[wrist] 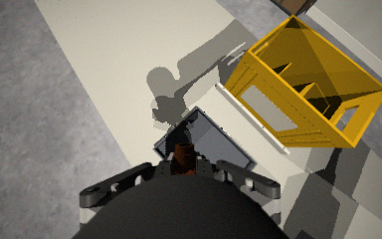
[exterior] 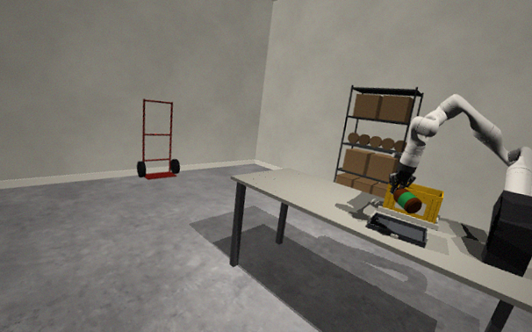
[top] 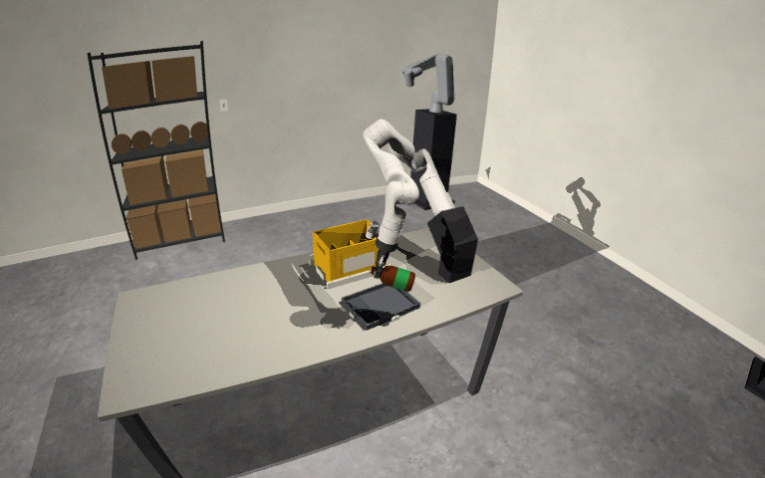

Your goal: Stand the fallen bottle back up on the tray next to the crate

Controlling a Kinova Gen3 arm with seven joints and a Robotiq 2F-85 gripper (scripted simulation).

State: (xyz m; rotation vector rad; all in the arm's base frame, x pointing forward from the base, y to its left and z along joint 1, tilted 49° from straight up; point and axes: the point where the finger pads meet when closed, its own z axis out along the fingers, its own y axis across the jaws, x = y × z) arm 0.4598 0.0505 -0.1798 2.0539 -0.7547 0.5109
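The bottle lies 4 cm behind my hand, 3 cm to the left of it and 1 cm below it. The rest, counted from my hand: yellow crate: 33 cm to the right, 12 cm below, 7 cm behind; then tray: 19 cm below, 5 cm behind, 4 cm to the right.
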